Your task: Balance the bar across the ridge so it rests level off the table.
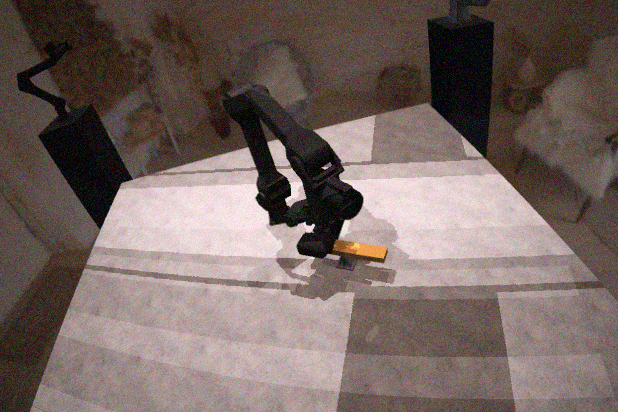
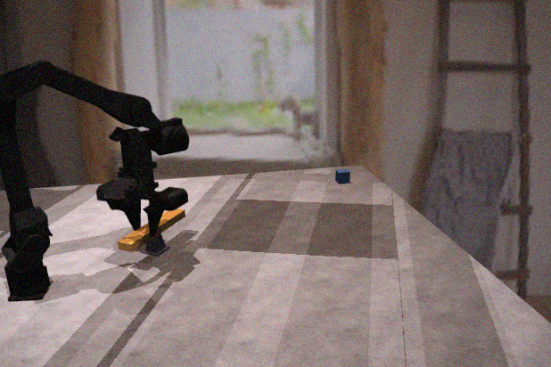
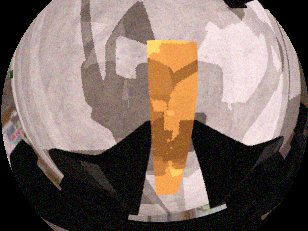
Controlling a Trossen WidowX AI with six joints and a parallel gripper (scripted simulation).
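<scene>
My gripper tip is 20 mm short of the bar and 30 mm to the right of it. Round my gripper tip: blue cube: 530 mm ahead, 380 mm to the left, 30 mm below.
</scene>
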